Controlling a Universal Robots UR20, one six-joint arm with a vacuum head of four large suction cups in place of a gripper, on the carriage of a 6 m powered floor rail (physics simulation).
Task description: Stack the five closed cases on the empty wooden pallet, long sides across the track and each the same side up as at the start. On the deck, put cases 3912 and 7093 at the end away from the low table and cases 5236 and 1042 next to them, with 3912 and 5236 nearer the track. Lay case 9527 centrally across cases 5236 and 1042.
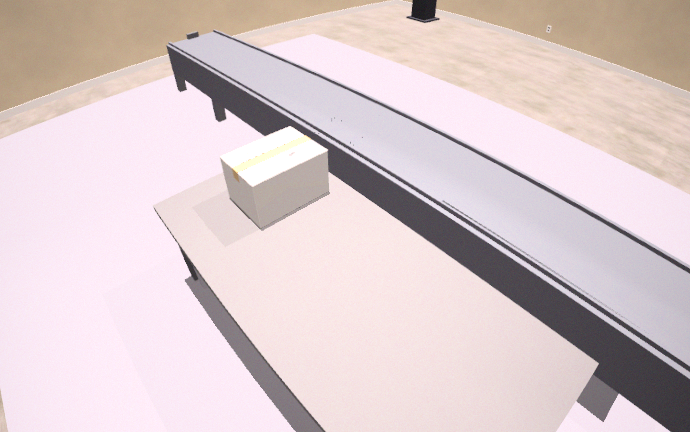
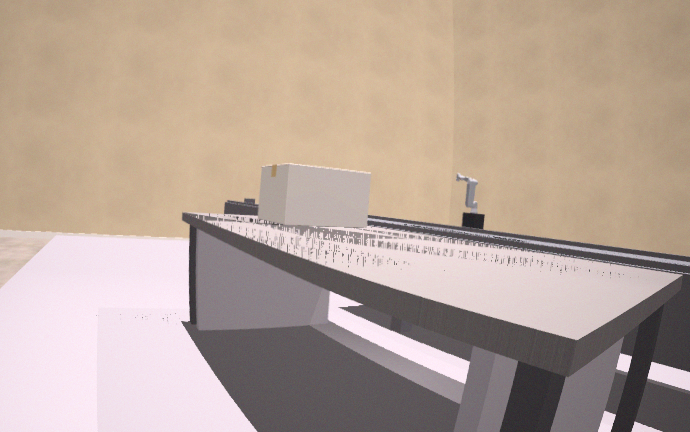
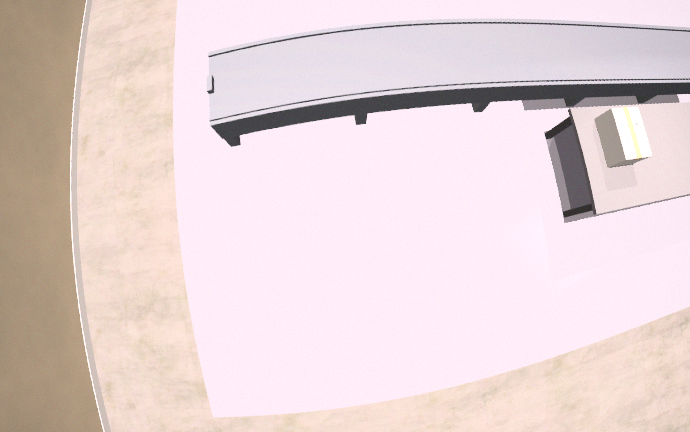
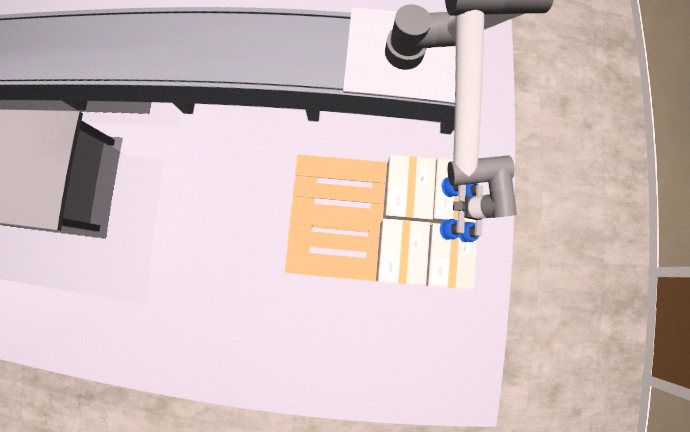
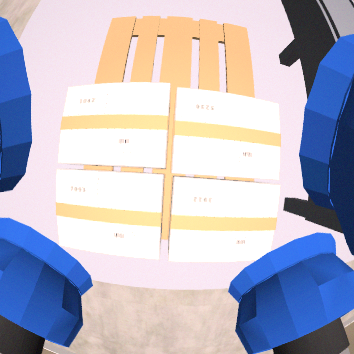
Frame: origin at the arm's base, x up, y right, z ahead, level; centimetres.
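Where they show: end effector, tool point: (image 5: 160, 226); arm's base, origin of the base link: (image 4: 404, 52).
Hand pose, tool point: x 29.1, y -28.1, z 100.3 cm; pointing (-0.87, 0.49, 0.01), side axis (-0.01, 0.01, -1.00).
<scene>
Things, the pixels of their centre, and the offset from my tool point. "spot": a spot on its surface instead. Level surfaces: height alone.
- Case 5236, body centre: (image 5: 222, 138) (image 4: 408, 190) dx -60.1, dy +16.5, dz -20.2 cm
- case 1042, body centre: (image 5: 118, 128) (image 4: 401, 252) dx -60.1, dy +17.8, dz +20.2 cm
- wooden pallet, surface spot: (image 5: 177, 50) (image 4: 332, 215) spot: dx -71.7, dy +64.1, dz -0.6 cm
- Case 3912, body centre: (image 5: 218, 215) (image 4: 453, 193) dx -60.1, dy -13.3, dz -20.9 cm
- case 7093, body centre: (image 5: 112, 207) (image 4: 449, 257) dx -60.1, dy -12.7, dz +20.5 cm
- low table, its level: dx -33.1 cm
My suction gripper (image 4: 460, 209) (image 5: 167, 200) has four blue cups, holds nothing and hangs above the cases at the pallet's far end. Case 5236 (image 4: 402, 175) (image 5: 225, 115) and case 1042 (image 4: 415, 264) (image 5: 115, 107) lie beside the bare deck of the wooden pallet (image 4: 330, 218) (image 5: 177, 50). Case 3912 (image 4: 442, 170) (image 5: 225, 200), partly hidden by the head, and case 7093 (image 4: 460, 264) (image 5: 110, 197) lie at the end away from the table. 5236 and 3912 are nearer the track. A closed white case (image 1: 290, 188) (image 2: 325, 195) (image 3: 626, 134), number unreadable, sits on the low table (image 1: 381, 305) (image 2: 585, 300) (image 3: 672, 167) (image 4: 30, 173).
The long track (image 1: 483, 173) (image 3: 381, 61) (image 4: 178, 50) runs beside the table and pallet. The white carriage plate (image 4: 366, 55) is at its end, and my forearm (image 4: 468, 91) reaches over its edge. A small arm (image 2: 471, 193) on a dark pedestal stands in the background.
</scene>
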